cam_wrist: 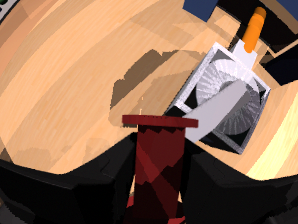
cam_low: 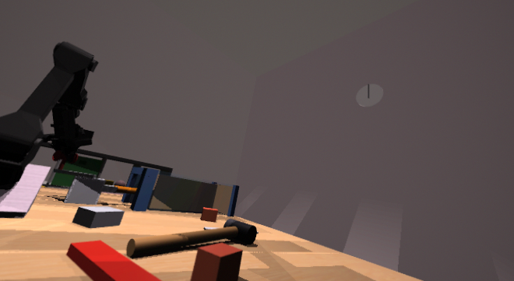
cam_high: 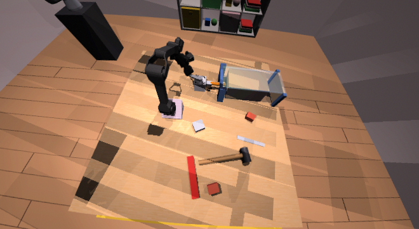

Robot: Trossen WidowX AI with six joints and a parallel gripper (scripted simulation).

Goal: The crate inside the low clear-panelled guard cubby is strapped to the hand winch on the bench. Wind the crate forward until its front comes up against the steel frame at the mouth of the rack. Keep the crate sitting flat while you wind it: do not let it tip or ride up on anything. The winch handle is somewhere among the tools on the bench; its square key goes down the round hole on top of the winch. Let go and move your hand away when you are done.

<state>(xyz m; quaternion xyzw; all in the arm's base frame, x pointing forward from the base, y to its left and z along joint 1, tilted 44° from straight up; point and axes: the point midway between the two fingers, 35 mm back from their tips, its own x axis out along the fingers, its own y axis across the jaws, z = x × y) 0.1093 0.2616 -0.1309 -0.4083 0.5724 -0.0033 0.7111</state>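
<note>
Right now my gripper tip is 24 cm short of the blue steel frame, 6 cm to the left of it and 3 cm above it. Also, from my gripper tip: red grip (1 cm behind, 1 cm to the right); then winch (6 cm ahead, 6 cm to the right, 10 cm below); then winch handle (2 cm ahead, 2 cm to the right, 3 cm below).
</note>
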